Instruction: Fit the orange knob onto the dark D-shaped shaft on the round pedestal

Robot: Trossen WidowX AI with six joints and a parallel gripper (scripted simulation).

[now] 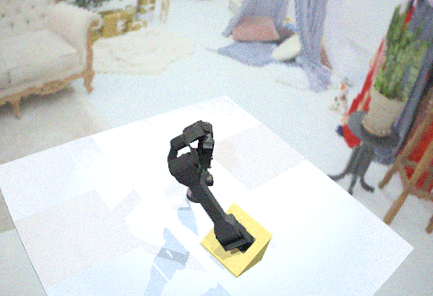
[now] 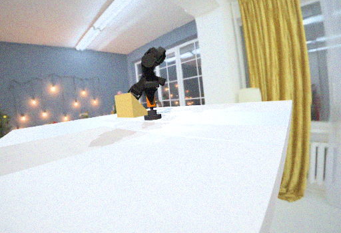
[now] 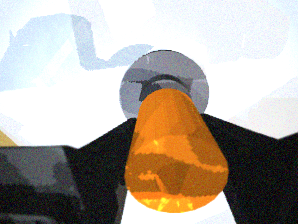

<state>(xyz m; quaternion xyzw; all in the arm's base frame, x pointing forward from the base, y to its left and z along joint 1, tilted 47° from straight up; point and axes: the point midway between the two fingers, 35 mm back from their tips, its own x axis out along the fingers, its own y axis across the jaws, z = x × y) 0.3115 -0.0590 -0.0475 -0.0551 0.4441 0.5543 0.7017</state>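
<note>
Right now the orange knob is 2 cm above my gripper tip. From my gripper tip the other things lie so: pedestal (4 cm below).
</note>
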